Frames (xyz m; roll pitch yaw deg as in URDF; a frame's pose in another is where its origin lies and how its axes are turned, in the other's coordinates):
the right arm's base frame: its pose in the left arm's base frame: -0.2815 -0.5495 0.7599 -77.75 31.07 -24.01
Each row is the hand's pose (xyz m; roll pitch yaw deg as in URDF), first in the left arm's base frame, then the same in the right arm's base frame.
Working: the left arm's base frame: its pose in the right arm's base frame: 0.4209 0.7499 0.4680 77.91 -29.85 -25.57

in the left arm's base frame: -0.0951 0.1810 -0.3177 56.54 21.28 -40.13
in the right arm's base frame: 0.4474 1.1237 0.5165 140.12 12.75 -11.99
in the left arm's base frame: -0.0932 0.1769 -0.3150 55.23 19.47 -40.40
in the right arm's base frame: 0.4489 1.1191 0.5144 138.49 12.80 -13.86
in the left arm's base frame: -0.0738 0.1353 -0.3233 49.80 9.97 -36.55
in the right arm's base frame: 0.4829 1.1022 0.4873 130.46 7.77 -22.89
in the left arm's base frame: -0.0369 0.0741 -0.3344 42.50 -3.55 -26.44
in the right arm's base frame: 0.5388 1.0732 0.4517 122.26 -4.54 -34.44
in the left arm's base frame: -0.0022 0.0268 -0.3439 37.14 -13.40 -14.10
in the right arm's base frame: 0.5873 1.0493 0.4272 120.32 -18.10 -42.47
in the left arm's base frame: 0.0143 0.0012 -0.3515 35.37 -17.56 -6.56
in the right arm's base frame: 0.6131 1.0393 0.4123 121.98 -25.71 -46.23
